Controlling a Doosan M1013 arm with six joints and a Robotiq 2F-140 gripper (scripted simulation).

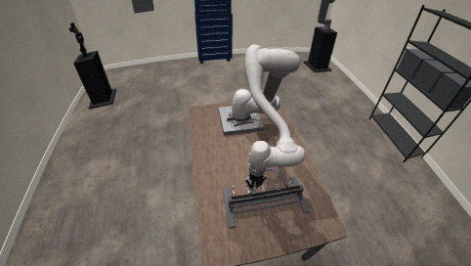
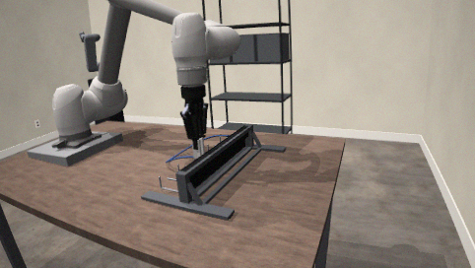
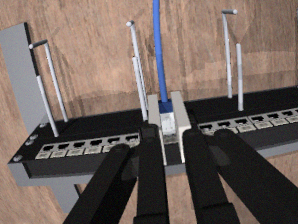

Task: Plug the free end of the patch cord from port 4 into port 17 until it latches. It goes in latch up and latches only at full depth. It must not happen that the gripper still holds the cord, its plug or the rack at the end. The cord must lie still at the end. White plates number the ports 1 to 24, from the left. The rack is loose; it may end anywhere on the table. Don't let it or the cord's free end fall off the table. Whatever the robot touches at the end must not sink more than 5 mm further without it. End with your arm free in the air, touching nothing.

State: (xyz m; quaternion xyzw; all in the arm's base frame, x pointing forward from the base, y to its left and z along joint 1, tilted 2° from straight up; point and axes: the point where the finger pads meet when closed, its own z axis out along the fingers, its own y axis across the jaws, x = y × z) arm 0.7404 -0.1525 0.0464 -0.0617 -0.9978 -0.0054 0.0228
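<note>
Now: the plug 3 cm below my hand and 1 cm ahead of it.
</note>
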